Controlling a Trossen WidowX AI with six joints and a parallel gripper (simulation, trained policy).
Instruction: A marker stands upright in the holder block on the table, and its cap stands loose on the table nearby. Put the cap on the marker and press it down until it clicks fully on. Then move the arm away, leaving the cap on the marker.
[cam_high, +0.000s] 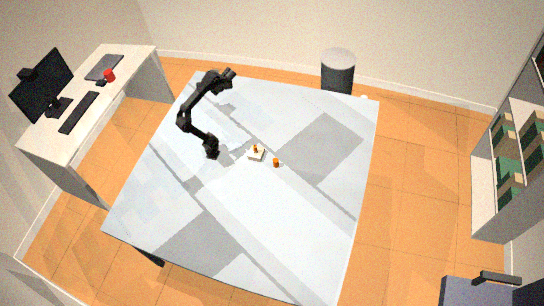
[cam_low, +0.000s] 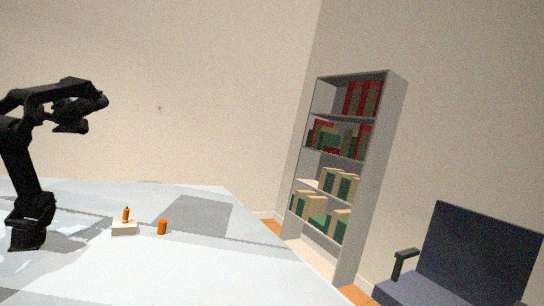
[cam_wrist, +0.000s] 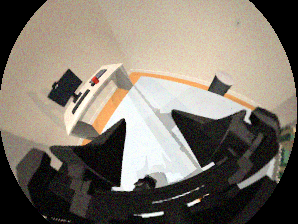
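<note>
My gripper tip is 41 cm short of the orange cap, 21 cm to the left of it and 28 cm above it. The rest, counted from my gripper tip: orange marker: 29 cm ahead, 18 cm to the right, 24 cm below; holder block: 29 cm ahead, 18 cm to the right, 29 cm below.
</note>
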